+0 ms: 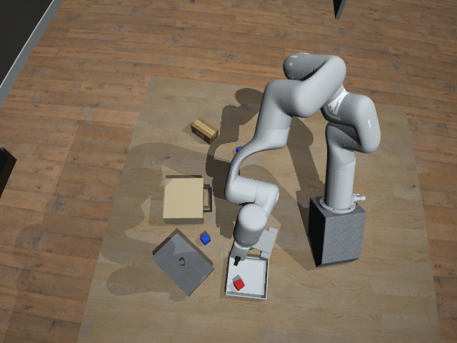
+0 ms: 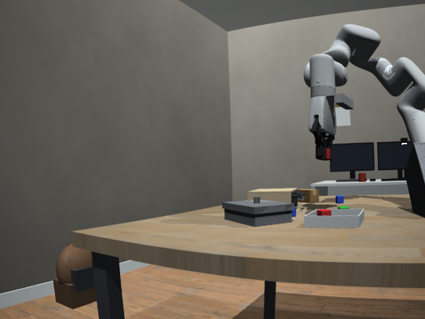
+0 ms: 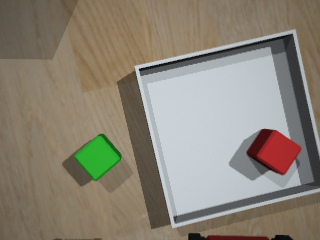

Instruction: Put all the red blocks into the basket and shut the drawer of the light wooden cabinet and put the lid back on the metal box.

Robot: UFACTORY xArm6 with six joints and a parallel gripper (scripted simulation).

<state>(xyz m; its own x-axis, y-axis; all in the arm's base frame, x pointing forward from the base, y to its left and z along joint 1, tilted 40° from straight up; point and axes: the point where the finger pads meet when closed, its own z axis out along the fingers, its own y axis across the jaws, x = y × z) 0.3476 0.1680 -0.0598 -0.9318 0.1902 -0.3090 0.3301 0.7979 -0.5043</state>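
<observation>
My gripper is now 180 mm above the white basket, 60 mm to the right of it and 40 mm past it. Round my hand: grey lid 200 mm ahead, 140 mm below, 20 mm to the left; grey metal box 200 mm ahead, 170 mm below, 20 mm to the left; green block 180 mm below, 60 mm to the right, 50 mm behind.
</observation>
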